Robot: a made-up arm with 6 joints.
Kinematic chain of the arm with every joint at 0, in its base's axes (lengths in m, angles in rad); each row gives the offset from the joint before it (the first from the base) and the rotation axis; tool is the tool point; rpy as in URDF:
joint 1: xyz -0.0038 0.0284 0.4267 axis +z
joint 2: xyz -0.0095 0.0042 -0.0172 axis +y
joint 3: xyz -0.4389 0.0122 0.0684 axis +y
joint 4: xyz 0.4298 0.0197 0.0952 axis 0.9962 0 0.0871
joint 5: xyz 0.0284 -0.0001 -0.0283 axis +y
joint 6: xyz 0.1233 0.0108 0.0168 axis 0.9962 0 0.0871
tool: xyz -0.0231 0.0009 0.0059 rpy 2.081 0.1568 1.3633
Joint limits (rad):
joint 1: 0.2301..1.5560
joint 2: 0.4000..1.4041
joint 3: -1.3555..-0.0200
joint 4: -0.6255..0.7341
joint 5: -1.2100..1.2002
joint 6: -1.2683..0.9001
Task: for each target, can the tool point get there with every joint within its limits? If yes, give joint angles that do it. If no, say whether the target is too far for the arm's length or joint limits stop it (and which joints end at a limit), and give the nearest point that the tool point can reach.
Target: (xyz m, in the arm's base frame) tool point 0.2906 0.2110 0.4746
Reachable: yes | joints 0.4835 1.2726 -0.4546 -0.3938 0.3936 0.0254
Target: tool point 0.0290 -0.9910 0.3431
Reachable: no: joint limits stop it (at a limit: joint 1, joint 2, joint 3, joint 4, joint 5, joint 6) | nearest point 0.0819 0.0168 0.3508 | short by 1.009 m
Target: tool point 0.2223 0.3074 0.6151
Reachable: yes | joints 0.7506 1.0697 -0.6114 -0.0621 0.4556 -1.0239
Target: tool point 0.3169 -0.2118 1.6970
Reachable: no: too far | nearest point 0.1359 0.0730 1.1603 | short by 0.634 m
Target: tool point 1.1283 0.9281 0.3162
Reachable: no: too far | nearest point 0.4040 0.3525 0.6565 | short by 0.986 m
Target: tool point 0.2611 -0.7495 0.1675
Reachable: no: joint limits stop it (at a limit: joint 1, joint 2, joint 3, joint 4, joint 5, joint 6) | nearest point 0.0819 0.0168 0.3508 | short by 0.808 m
